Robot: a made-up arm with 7 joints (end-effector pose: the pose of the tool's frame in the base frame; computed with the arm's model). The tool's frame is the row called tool.
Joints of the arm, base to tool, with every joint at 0 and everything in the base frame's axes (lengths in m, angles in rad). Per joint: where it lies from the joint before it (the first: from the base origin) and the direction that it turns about. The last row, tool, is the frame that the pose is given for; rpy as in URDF.
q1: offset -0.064 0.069 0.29 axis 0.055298 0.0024 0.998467
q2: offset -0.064 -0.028 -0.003 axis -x
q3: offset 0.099 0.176 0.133 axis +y
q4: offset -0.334 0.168 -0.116 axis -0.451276 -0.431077 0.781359
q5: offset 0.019 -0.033 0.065 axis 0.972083 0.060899 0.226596
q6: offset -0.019 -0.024 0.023 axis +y
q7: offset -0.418 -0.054 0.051 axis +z
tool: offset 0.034 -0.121 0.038 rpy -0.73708 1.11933 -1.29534
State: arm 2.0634 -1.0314 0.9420 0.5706 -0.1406 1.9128 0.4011
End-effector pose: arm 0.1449 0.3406 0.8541 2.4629 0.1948 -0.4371
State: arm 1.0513 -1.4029 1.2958 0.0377 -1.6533 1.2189 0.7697
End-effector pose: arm 0.2947 -0.1641 1.0078 -2.6432 1.0730 0.6007
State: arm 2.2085 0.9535 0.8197 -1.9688 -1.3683 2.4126 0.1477
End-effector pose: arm 0.0850 -0.2716 0.4955 -0.5082 -1.4480 1.7704
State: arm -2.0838 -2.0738 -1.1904 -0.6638 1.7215 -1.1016 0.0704
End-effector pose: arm 0.0075 0.1489 1.0524 -0.2057 2.4506 -1.6194
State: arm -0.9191 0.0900 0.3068 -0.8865 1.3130 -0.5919 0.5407
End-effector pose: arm -0.0306 0.8625 0.4062 1.8346 0.0377 -1.1593
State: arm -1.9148 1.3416 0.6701 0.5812 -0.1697 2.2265 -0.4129
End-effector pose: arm 0.3628 -0.3190 -0.0065 -0.0976 -0.6311 -0.0879
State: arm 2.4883 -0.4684 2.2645 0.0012 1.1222 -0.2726 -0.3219
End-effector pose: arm -0.0248 0.4656 1.1157 -2.4000 1.1342 -1.1864
